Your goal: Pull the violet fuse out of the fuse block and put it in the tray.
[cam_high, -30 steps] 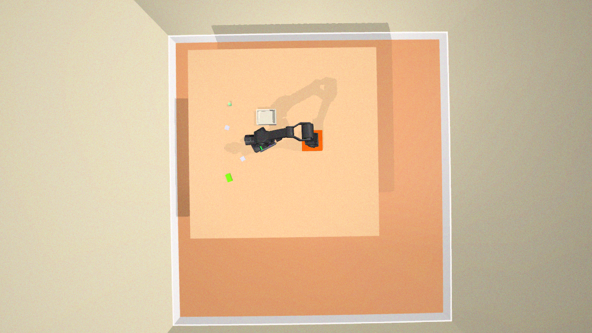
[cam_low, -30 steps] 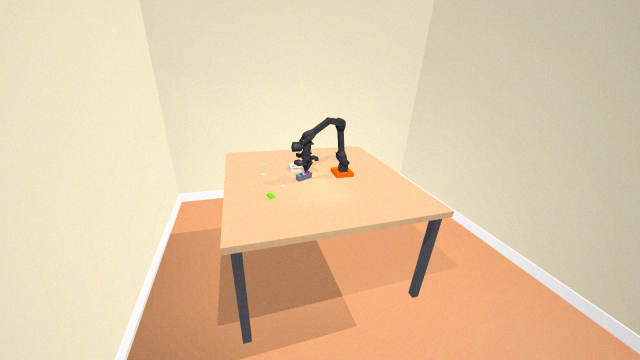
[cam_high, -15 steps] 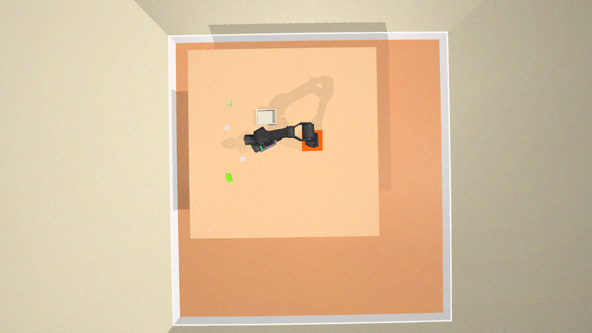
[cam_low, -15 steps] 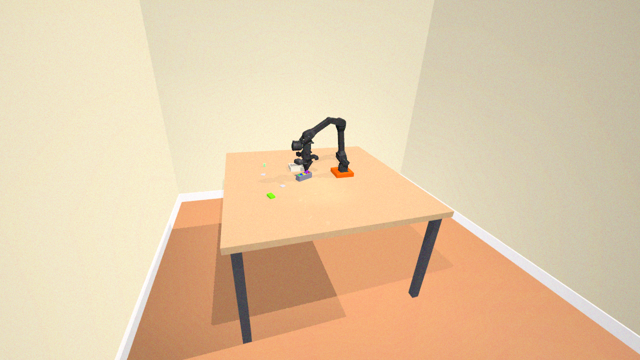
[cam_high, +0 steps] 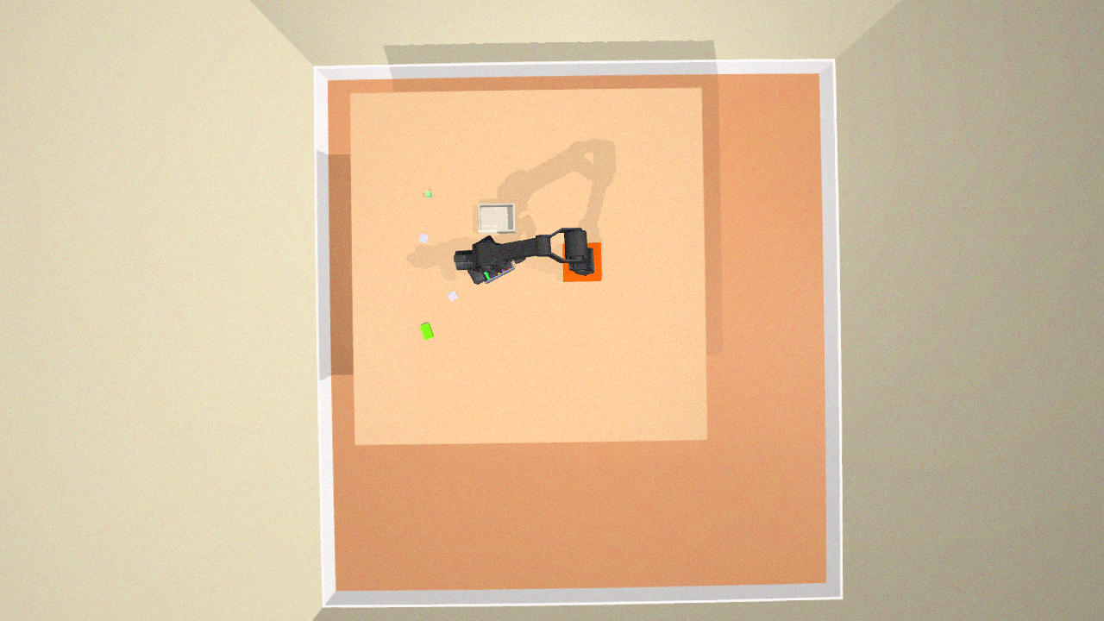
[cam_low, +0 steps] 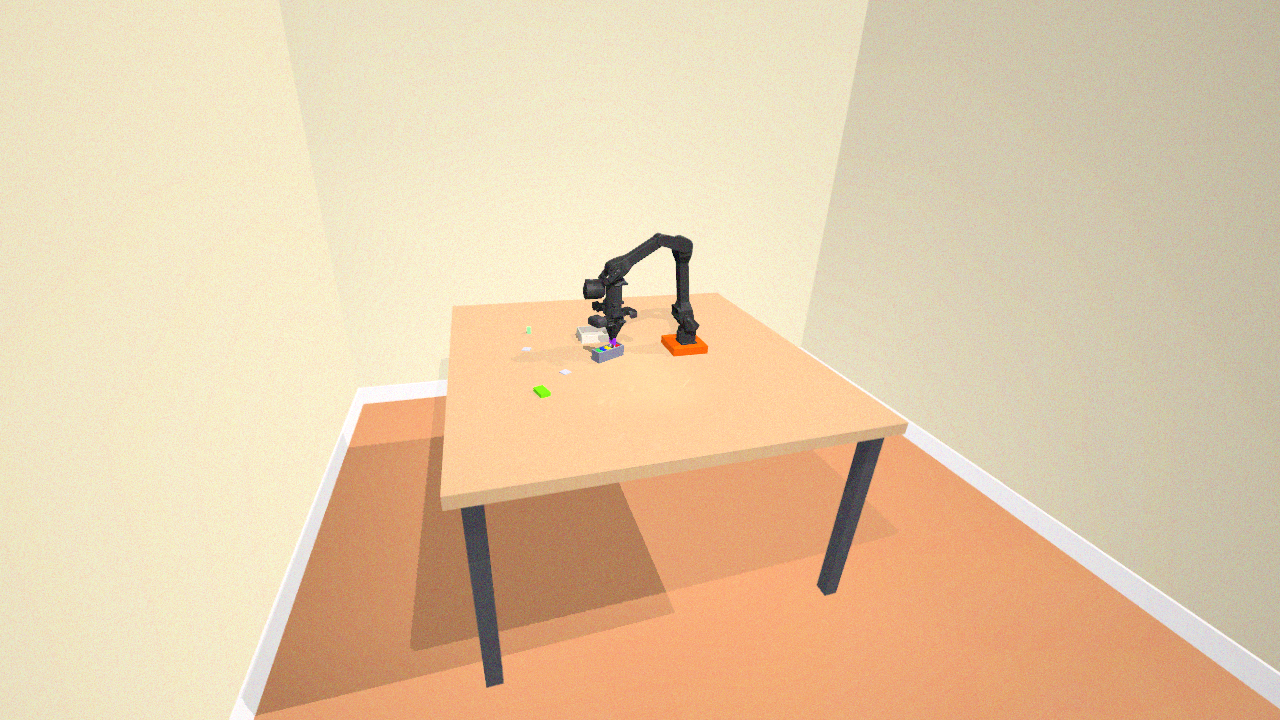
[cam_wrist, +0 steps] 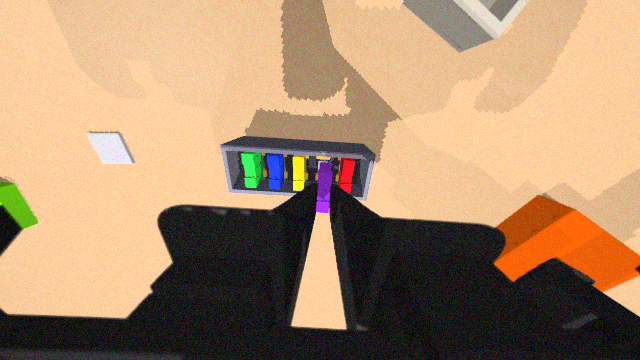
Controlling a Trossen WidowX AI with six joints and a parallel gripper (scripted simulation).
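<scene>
The red fuse lies 4 cm below my gripper tip, 2 cm behind it and 1 cm to the right of it. Round my gripper tip: tray (18 cm to the right, 6 cm below, 1 cm ahead); then violet fuse (1 cm below); then yellow fuse (4 cm below, 2 cm ahead, 1 cm to the left).
</scene>
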